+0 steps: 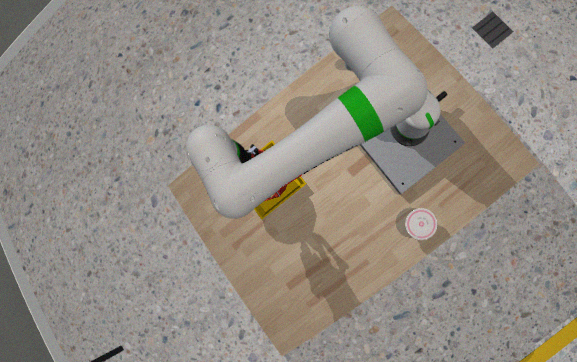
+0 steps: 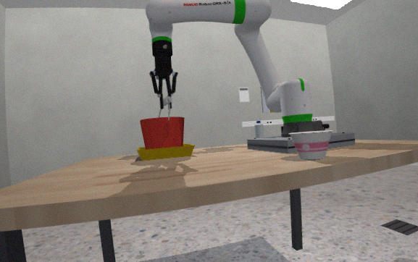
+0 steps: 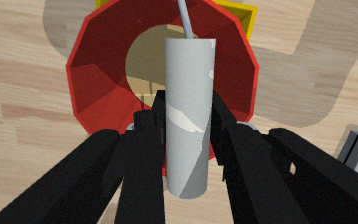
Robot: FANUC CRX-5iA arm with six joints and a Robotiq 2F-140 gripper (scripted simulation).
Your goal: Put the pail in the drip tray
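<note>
Right now the pail handle is 1 cm ahead of my hand and 3 cm below it. Also, from my hand: red pail: 1 cm ahead, 10 cm below; yellow drip tray: 2 cm ahead, 23 cm below.
</note>
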